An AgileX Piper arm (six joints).
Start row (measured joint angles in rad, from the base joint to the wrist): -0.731 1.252 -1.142 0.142 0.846 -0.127
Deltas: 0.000 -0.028 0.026 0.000 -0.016 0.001; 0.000 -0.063 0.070 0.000 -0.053 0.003; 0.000 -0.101 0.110 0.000 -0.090 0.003; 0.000 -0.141 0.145 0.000 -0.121 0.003; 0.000 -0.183 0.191 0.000 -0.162 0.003; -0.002 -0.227 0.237 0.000 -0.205 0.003; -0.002 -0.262 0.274 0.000 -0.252 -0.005; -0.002 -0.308 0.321 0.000 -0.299 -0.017; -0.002 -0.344 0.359 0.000 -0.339 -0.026
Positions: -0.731 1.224 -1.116 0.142 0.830 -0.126; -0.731 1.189 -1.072 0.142 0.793 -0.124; -0.731 1.151 -1.032 0.142 0.756 -0.124; -0.731 1.111 -0.997 0.142 0.725 -0.124; -0.731 1.069 -0.951 0.142 0.684 -0.124; -0.733 1.025 -0.905 0.142 0.641 -0.124; -0.733 0.990 -0.868 0.142 0.594 -0.132; -0.733 0.944 -0.821 0.142 0.547 -0.144; -0.733 0.908 -0.783 0.142 0.507 -0.153
